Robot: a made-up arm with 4 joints.
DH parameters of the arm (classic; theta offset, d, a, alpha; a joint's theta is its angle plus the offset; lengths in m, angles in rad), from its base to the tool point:
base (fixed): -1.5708 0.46 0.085 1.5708
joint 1: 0 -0.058 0.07 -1.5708
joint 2: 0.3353 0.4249 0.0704 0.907
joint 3: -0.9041 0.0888 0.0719 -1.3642
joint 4: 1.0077 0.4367 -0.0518 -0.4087
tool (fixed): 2.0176 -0.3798 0 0
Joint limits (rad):
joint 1: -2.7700..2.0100
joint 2: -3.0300..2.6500
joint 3: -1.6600..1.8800
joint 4: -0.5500..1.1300
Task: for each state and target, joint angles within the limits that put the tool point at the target. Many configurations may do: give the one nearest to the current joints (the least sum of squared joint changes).
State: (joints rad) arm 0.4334 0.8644 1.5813 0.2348
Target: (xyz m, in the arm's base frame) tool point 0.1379 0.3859 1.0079
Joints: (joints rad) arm 1.0076 0.8788 1.7391 -0.2120
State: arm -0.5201 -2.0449 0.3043 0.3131
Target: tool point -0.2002 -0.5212 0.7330
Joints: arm -1.2994 -2.0050 0.2894 0.3212
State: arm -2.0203 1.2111 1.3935 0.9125
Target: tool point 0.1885 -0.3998 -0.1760
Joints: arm -2.5462 0.9947 1.8766 0.4997
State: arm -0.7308 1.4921 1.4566 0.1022
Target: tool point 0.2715 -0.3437 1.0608
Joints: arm -0.4680 1.8410 1.3422 0.5136
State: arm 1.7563 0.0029 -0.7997 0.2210
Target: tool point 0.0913 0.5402 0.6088
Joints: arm 1.9920 0.5810 0.0766 -0.0926
